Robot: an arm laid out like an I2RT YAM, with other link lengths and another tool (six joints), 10 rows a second.
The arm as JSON. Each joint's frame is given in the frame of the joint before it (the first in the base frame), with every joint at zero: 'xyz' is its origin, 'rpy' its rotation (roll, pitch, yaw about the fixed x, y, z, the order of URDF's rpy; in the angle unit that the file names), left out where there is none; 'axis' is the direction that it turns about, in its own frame. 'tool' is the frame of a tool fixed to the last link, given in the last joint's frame.
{
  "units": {
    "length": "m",
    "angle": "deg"
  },
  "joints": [
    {
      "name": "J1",
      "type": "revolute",
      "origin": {
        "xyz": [
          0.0,
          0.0,
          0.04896
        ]
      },
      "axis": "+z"
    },
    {
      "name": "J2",
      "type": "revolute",
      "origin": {
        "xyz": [
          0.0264,
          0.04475,
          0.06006
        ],
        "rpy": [
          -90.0,
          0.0,
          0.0
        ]
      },
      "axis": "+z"
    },
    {
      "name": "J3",
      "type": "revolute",
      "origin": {
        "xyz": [
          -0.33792,
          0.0,
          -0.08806
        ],
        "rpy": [
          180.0,
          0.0,
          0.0
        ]
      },
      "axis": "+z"
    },
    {
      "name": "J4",
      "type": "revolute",
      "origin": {
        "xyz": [
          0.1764,
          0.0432,
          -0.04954
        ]
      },
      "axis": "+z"
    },
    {
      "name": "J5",
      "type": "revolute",
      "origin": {
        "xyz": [
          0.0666,
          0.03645,
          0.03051
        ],
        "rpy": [
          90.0,
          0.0,
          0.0
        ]
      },
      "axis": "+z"
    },
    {
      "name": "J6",
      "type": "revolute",
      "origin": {
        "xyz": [
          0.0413,
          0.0,
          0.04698
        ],
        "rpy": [
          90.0,
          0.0,
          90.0
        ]
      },
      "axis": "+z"
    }
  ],
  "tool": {
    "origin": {
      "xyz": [
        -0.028,
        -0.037,
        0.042
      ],
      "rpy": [
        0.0,
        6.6,
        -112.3
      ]
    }
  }
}
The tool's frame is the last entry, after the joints.
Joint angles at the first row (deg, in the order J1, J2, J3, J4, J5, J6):
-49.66, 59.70, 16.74, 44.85, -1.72, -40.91
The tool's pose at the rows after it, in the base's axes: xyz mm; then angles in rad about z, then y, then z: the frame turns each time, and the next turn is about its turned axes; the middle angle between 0 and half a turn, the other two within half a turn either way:
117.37 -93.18 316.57 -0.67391 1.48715 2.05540
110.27 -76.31 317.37 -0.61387 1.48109 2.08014
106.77 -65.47 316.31 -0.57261 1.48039 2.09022
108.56 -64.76 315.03 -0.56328 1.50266 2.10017
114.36 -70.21 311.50 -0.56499 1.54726 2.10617
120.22 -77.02 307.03 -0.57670 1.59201 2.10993
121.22 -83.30 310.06 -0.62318 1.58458 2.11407
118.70 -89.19 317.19 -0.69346 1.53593 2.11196
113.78 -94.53 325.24 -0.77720 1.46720 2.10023
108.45 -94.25 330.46 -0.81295 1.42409 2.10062
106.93 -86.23 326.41 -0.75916 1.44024 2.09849
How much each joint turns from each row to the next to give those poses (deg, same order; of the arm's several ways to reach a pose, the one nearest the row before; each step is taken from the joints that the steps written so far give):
0.77, -3.86, 0.38, -4.43, -2.71, 1.44
1.36, -4.32, 0.53, -4.64, -2.17, 1.53
2.13, -2.59, 0.18, -2.78, -0.26, 0.58
1.34, 0.02, 0.61, -1.93, 0.77, 0.27
0.21, 2.05, 0.52, -1.07, 0.29, -0.17
0.04, 2.30, 0.29, -0.56, 0.72, -0.25
-0.04, 0.59, 0.48, 0.52, 2.60, 0.51
-0.09, -0.29, -0.04, 2.54, 3.92, 0.37
-0.12, -0.59, -0.62, 4.04, 4.72, -0.59
-0.42, -1.19, -0.24, 1.53, 1.62, -0.14
0.00, -1.36, -0.18, -2.12, -3.06, 0.13

